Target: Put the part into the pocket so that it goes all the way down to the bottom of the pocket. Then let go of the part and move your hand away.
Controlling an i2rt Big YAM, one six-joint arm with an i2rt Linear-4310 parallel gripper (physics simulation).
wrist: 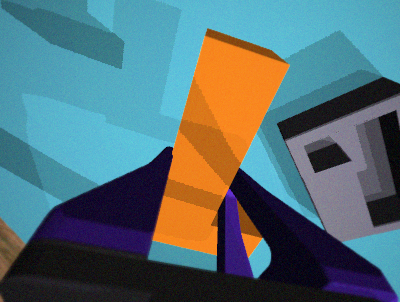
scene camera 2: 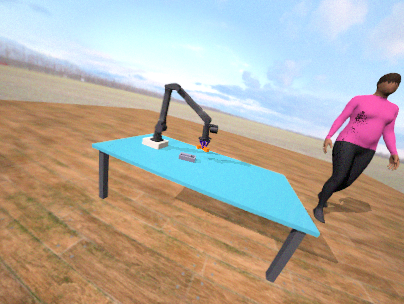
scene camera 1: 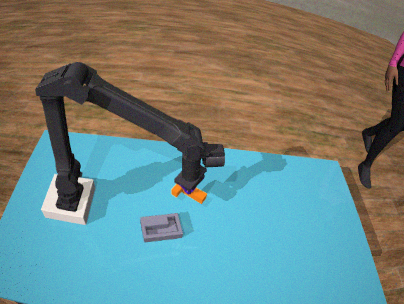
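Where they show: gripper, fingertip midpoint: (wrist: 197, 164) (scene camera 2: 203, 148) (scene camera 1: 189, 190); arm's base at its link origin: (scene camera 2: 156, 140) (scene camera 1: 70, 197).
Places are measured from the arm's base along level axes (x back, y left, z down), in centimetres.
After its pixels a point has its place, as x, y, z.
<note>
The orange L-shaped part (scene camera 1: 196, 195) {-47.1, 4.6, -6.6} (scene camera 2: 205, 150) {-47.8, 4.0, -4.6} (wrist: 222, 90) {-48.9, 5.4, -6.7} is held above the table between the purple fingers of my gripper (scene camera 1: 187, 189) {-44.8, 7.6, -5.1} (scene camera 2: 204, 144) {-44.8, 7.6, -5.1} (wrist: 197, 164) {-44.8, 7.6, -5.1}, which is shut on it. In the wrist view its long arm points up and away from the fingers, and its short arm is partly hidden behind the right finger. The grey block (scene camera 1: 151, 220) {-32.3, -2.7, 2.0} (scene camera 2: 188, 158) {-38.5, -8.1, 3.1} (wrist: 327, 200) {-34.3, -1.3, 2.1} with the L-shaped pocket stands on the table, apart from the part. It is below and left of the part in scene camera 1, and at the right in the wrist view. The pocket is empty.
The blue table (scene camera 1: 280, 240) {-82.3, -5.2, 5.7} (scene camera 2: 240, 192) {-85.1, -26.3, 5.7} carries the white base (scene camera 1: 65, 216) {0.1, -7.7, 1.7} (scene camera 2: 154, 144) {-3.3, -7.6, 2.0} of the arm at its left. A person in a pink top (scene camera 2: 364, 120) stands on the wooden floor beyond the table's right side. Shadows of the arm fall on the table.
</note>
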